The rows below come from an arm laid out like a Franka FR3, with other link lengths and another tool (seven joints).
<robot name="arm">
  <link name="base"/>
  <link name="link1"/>
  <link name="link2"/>
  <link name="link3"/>
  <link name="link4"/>
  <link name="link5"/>
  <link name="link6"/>
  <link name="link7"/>
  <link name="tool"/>
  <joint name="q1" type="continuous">
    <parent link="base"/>
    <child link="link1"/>
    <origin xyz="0 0 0.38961" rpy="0 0 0"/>
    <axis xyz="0 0 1"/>
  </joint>
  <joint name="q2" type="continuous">
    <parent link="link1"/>
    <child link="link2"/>
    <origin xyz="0 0 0" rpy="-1.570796 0 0"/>
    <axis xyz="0 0 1"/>
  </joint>
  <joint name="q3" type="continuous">
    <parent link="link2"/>
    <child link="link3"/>
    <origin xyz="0 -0.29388 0" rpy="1.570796 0 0"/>
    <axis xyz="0 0 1"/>
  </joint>
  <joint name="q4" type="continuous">
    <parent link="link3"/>
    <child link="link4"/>
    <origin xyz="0.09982 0 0" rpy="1.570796 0 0"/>
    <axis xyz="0 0 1"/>
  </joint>
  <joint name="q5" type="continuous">
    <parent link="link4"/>
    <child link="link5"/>
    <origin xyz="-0.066 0.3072 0" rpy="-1.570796 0 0"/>
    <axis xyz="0 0 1"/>
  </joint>
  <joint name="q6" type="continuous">
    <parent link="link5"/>
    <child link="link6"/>
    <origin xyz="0 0 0" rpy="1.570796 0 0"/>
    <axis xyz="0 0 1"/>
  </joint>
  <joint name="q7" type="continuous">
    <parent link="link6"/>
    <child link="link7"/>
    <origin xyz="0.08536 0 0" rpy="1.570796 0 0"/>
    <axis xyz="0 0 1"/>
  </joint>
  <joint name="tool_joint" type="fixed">
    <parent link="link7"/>
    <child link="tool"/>
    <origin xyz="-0.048 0.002 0.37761" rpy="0 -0.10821 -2.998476"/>
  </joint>
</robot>
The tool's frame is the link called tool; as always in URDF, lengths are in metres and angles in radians. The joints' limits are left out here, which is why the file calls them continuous.
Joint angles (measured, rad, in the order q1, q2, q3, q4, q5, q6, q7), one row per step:
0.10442 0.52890 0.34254 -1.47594 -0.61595 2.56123 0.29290
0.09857 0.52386 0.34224 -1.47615 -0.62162 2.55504 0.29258
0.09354 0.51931 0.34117 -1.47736 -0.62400 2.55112 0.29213
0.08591 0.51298 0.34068 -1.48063 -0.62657 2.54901 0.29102
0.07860 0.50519 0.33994 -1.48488 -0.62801 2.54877 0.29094
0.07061 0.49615 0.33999 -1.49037 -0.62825 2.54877 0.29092
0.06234 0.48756 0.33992 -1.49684 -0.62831 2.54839 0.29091
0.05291 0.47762 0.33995 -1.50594 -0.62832 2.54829 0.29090
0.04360 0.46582 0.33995 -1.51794 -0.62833 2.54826 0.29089
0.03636 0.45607 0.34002 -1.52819 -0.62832 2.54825 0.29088
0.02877 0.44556 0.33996 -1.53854 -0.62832 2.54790 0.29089
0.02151 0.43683 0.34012 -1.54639 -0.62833 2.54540 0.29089
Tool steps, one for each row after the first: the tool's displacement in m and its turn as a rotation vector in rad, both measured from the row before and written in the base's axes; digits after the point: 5 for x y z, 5 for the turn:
0.00149 -0.00691 0.00277 -0.00803 -0.00270 -0.00602
0.00111 -0.00589 0.00208 -0.00496 -0.00161 -0.00603
0.00143 -0.00710 0.00277 -0.00487 -0.00288 -0.00650
0.00142 -0.00640 0.00365 -0.00266 -0.00431 -0.00675
0.00101 -0.00616 0.00395 -0.00150 -0.00407 -0.00696
0.00055 -0.00658 0.00295 -0.00202 -0.00235 -0.00744
0.00002 -0.00739 0.00258 -0.00266 -0.00144 -0.00803
-0.00082 -0.00738 0.00238 -0.00357 -0.00064 -0.00749
-0.00096 -0.00571 0.00176 -0.00303 -0.00020 -0.00566
-0.00095 -0.00616 0.00218 -0.00328 -0.00059 -0.00630
-0.00090 -0.00621 0.00177 -0.00352 0.00050 -0.00705

